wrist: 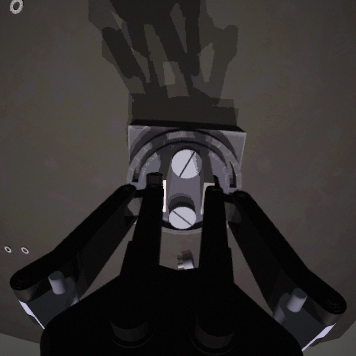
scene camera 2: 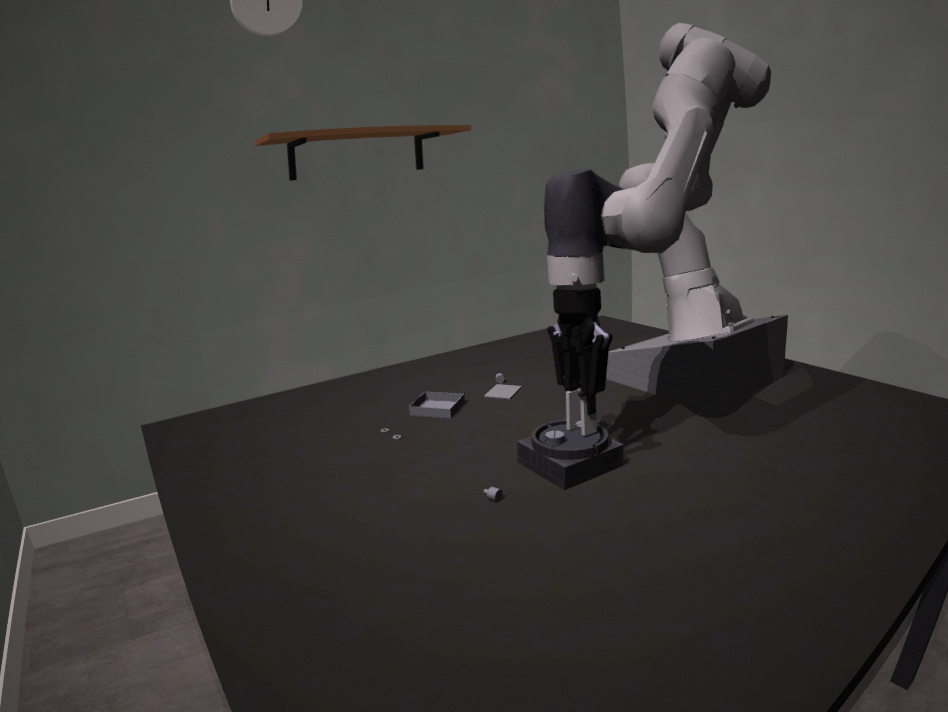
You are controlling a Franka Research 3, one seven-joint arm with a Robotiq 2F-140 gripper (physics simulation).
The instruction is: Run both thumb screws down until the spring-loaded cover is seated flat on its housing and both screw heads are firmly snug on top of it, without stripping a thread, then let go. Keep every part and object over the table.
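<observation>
The dark square housing [scene camera 2: 567, 469] [wrist: 236, 141] stands on the table with the round cover [scene camera 2: 570, 442] [wrist: 212, 167] inside its raised ring. My gripper [scene camera 2: 578, 428] [wrist: 185, 166] points down and is shut on the slotted head of one thumb screw [scene camera 2: 580, 423] [wrist: 186, 162], the one on the robot's side of the cover in the scene view. The other thumb screw [scene camera 2: 554, 435] [wrist: 182, 218] stands free on the opposite side, its head showing a dark side wall. The fingers and shadow hide part of the cover; whether it lies flat I cannot tell.
A loose small screw-like part [scene camera 2: 494, 494] [wrist: 186, 260] lies beside the housing. An open grey tray [scene camera 2: 430, 413], a pale flat square [scene camera 2: 502, 391], a small round part [scene camera 2: 499, 377] and two small rings [scene camera 2: 384, 429] [scene camera 2: 396, 436] lie farther left. The robot base stands behind.
</observation>
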